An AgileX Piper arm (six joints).
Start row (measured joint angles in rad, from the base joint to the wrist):
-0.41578 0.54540 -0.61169 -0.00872 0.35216 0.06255
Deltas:
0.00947 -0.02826 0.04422 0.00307 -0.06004 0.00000
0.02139 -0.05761 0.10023 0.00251 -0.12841 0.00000
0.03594 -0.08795 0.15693 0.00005 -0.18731 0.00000
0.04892 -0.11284 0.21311 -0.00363 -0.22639 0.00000
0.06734 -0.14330 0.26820 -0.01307 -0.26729 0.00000
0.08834 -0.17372 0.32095 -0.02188 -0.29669 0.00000
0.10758 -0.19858 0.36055 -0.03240 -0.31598 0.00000
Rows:
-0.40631 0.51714 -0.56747 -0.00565 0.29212 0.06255
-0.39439 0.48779 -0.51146 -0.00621 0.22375 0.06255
-0.37984 0.45745 -0.45476 -0.00867 0.16485 0.06255
-0.36686 0.43256 -0.39858 -0.01235 0.12577 0.06255
-0.34844 0.40210 -0.34349 -0.02179 0.08487 0.06255
-0.32744 0.37168 -0.29074 -0.03060 0.05547 0.06255
-0.30820 0.34682 -0.25114 -0.04112 0.03618 0.06255

